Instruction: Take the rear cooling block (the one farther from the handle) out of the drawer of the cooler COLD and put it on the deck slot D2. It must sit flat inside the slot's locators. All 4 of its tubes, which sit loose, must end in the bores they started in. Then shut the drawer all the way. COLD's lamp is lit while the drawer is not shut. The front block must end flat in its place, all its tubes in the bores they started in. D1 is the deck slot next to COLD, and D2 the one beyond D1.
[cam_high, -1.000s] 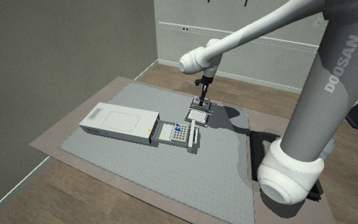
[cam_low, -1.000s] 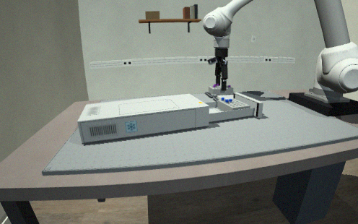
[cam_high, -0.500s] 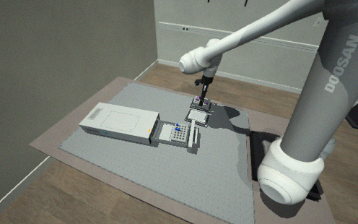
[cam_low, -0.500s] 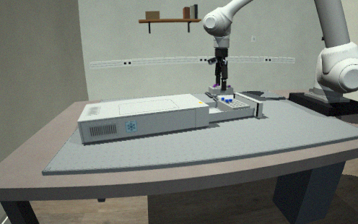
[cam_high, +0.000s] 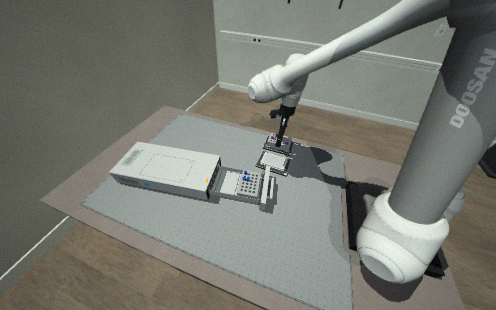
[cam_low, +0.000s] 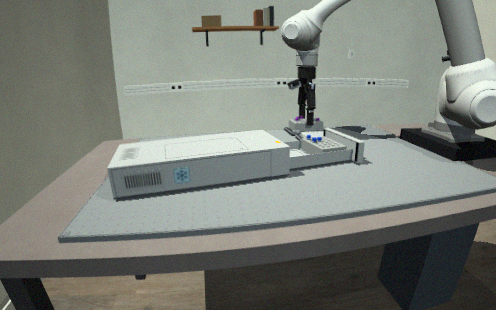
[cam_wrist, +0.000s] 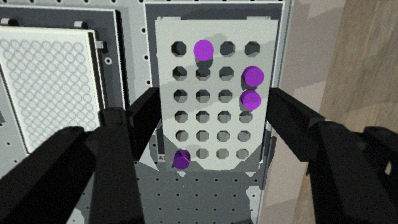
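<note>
Now: hand 3 cm above the cooling block. Also, from my hand: blue tube: 34 cm to the left, 8 cm ahead, 2 cm below; drawer: 35 cm to the left, 10 cm ahead, 3 cm below; white well plate: 15 cm to the left, 4 cm below.
</note>
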